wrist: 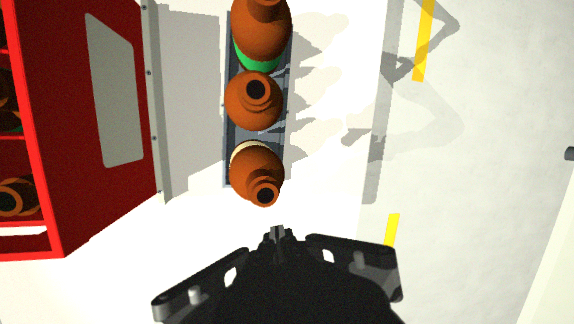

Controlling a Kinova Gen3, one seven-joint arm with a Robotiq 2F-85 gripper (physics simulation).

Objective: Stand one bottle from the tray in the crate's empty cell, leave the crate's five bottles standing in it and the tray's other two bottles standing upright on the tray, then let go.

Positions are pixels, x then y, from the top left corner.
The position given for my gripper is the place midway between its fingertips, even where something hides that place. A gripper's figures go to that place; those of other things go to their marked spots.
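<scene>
The blue-labelled bottle [253, 100] is 0.16 m from the lens, and my gripper [278, 234] sits at 0.19 m from the lens.
</scene>
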